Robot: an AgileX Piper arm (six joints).
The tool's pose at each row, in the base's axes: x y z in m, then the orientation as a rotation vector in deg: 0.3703, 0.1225, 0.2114, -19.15, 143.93, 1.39; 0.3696, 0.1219, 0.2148, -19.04, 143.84, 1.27; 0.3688, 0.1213, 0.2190, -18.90, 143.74, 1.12; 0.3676, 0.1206, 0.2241, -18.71, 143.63, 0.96; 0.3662, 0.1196, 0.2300, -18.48, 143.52, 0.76; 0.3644, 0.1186, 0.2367, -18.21, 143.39, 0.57; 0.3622, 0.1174, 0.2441, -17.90, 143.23, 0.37; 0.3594, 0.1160, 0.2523, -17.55, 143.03, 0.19; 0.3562, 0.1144, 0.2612, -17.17, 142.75, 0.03; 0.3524, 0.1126, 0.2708, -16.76, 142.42, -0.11; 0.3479, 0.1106, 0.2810, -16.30, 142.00, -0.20; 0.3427, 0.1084, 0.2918, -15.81, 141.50, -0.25
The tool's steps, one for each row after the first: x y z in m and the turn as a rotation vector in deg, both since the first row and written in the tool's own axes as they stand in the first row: -0.0012, -0.0006, -0.0032, 0.12, -0.09, 0.04; -0.0029, -0.0012, -0.0072, 0.27, -0.19, 0.10; -0.0046, -0.0019, -0.0121, 0.44, -0.30, 0.19; -0.0067, -0.0029, -0.0178, 0.65, -0.42, 0.29; -0.0088, -0.0038, -0.0245, 0.86, -0.56, 0.43; -0.0110, -0.0049, -0.0319, 1.09, -0.73, 0.59; -0.0131, -0.0060, -0.0403, 1.33, -0.95, 0.78; -0.0153, -0.0073, -0.0496, 1.56, -1.24, 0.99; -0.0173, -0.0087, -0.0598, 1.79, -1.60, 1.22; -0.0191, -0.0101, -0.0709, 2.01, -2.05, 1.49; -0.0206, -0.0116, -0.0829, 2.21, -2.58, 1.78
